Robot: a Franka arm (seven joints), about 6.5 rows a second.
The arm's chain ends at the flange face. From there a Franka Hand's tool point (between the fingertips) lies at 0.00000 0.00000 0.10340 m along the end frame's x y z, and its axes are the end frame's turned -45 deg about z.
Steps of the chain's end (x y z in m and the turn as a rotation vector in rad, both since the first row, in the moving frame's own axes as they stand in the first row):
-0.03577, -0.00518, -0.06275, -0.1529, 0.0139, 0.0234
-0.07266, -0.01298, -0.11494, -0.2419, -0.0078, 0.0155
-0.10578, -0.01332, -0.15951, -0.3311, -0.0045, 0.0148
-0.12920, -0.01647, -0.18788, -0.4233, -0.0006, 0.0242
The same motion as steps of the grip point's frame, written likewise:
-0.03189, -0.01693, -0.06397, -0.1179, -0.0983, 0.0234
-0.06041, -0.04375, -0.11795, -0.1655, -0.1766, 0.0155
-0.08964, -0.06095, -0.16513, -0.2309, -0.2373, 0.0148
-0.11015, -0.07339, -0.19701, -0.2989, -0.2997, 0.0242

